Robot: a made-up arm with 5 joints.
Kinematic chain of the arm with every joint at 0, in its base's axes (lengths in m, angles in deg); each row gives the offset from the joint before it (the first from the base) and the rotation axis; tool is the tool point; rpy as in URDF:
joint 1: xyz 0 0 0.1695 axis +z
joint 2: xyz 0 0 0 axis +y
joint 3: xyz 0.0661 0 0.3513 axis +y
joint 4: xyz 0.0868 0 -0.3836 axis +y
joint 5: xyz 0.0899 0 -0.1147 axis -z
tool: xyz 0 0 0 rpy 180 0 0
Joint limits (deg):
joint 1: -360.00..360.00
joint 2: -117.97..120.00
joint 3: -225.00..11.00
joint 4: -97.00..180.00
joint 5: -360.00..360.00
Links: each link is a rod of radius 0.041 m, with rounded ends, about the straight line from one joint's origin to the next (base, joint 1, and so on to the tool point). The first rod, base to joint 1, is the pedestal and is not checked.
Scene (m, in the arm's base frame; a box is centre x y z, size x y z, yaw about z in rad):
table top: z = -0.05
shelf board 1: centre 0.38 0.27 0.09 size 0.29 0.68 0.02 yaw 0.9
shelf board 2: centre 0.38 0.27 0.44 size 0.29 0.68 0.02 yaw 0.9
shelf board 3: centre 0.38 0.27 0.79 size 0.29 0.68 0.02 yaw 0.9
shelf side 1: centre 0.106 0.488 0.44 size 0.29 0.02 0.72 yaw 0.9
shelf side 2: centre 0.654 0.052 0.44 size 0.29 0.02 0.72 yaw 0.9
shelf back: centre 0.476 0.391 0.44 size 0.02 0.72 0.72 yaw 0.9
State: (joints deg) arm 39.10 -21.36 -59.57 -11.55 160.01
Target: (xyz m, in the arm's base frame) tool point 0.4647 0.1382 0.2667
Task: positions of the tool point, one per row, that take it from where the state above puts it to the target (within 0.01 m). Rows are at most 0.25 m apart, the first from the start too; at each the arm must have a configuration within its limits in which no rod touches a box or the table.
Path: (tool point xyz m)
1: 0.2922 0.1912 0.6571
2: 0.2356 0.1216 0.6566
3: 0.1747 0.0685 0.6408
4: 0.3046 0.0377 0.4634
5: 0.3223 -0.0412 0.2667
6: 0.4022 0.0326 0.2769
7: 0.4647 0.1382 0.2667

